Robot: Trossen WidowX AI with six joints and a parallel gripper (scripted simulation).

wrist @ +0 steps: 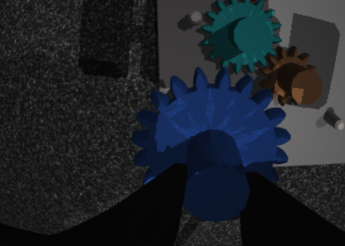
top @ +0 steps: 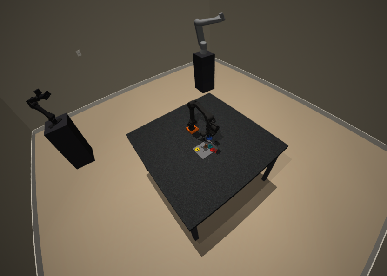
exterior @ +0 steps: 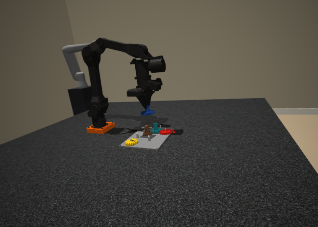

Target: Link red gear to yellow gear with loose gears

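Right now the brown gear is 2 cm ahead of my gripper tip, 6 cm to the right of it and 9 cm below it. From my gripper tip the other things lie so: red gear 10 cm ahead, 2 cm to the right, 10 cm below; teal gear 5 cm ahead, 2 cm to the right, 9 cm below; yellow gear 15 cm to the right, 10 cm below.
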